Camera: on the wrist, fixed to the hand. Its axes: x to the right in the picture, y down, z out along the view.
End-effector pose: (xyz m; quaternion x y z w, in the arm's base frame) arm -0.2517 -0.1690 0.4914 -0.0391 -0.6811 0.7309 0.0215
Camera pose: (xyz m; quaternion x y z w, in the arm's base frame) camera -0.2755 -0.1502 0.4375 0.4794 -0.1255 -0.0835 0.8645
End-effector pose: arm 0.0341 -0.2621 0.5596 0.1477 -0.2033 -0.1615 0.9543
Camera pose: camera 0.0791 -0.2206 0.5689 -0.1387 -0.3826 0.9109 0.0687
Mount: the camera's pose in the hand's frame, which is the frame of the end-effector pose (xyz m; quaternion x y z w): 0.0268 0.0519 -0.0204 -0.1045 0.2390 -0.9651 0.0243
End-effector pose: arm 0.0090 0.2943 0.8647 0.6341 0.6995 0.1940 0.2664
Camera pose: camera 0.0356 0.3285 0.9089 -0.7339 0.6724 -0.0277 0.0928
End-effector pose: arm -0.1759 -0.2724 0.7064 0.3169 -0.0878 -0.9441 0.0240
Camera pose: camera -0.1855 -0.3292 0.6839 -0.3156 -0.4081 -0.0205 0.8564
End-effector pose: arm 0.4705 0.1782 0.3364 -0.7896 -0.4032 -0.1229 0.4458
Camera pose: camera 0.5299 0.1616 0.3315 -0.3527 0.6525 0.6641 0.0939
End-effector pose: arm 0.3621 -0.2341 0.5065 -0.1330 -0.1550 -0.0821 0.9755
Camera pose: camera 0.4034 -0.1937 0.4843 -0.0640 -0.1096 0.9914 0.0324
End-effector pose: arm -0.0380 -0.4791 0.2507 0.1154 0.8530 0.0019 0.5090
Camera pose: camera -0.0578 -0.4209 0.2435 0.8740 -0.2535 0.3745 0.1776
